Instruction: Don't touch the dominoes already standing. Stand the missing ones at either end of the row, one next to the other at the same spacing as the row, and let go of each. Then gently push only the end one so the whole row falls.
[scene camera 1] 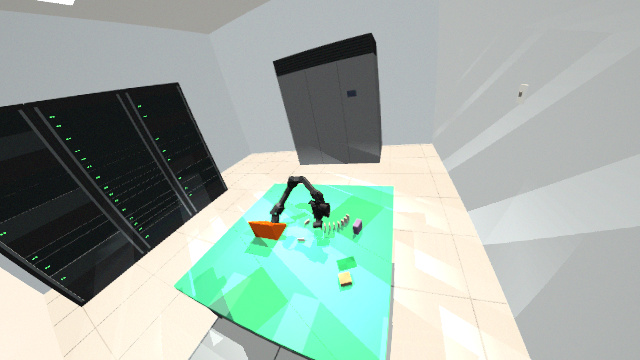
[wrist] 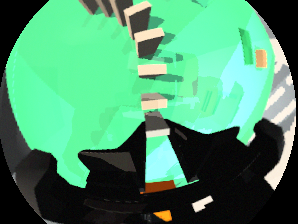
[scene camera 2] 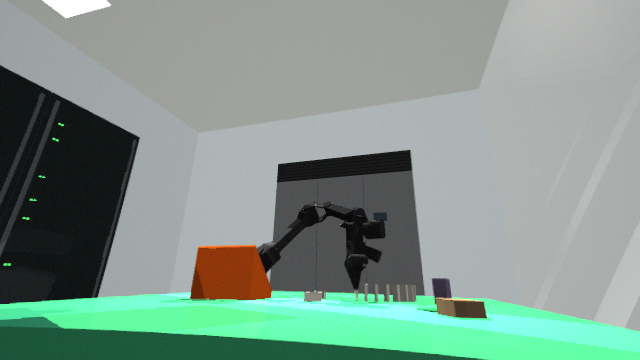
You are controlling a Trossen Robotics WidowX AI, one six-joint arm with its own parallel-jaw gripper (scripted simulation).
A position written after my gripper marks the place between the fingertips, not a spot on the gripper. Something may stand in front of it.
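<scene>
My gripper (scene camera 2: pixel 356 289), (wrist: pixel 154 123): holding a domino. Tan block (scene camera 2: pixel 456 308) visible.
</scene>
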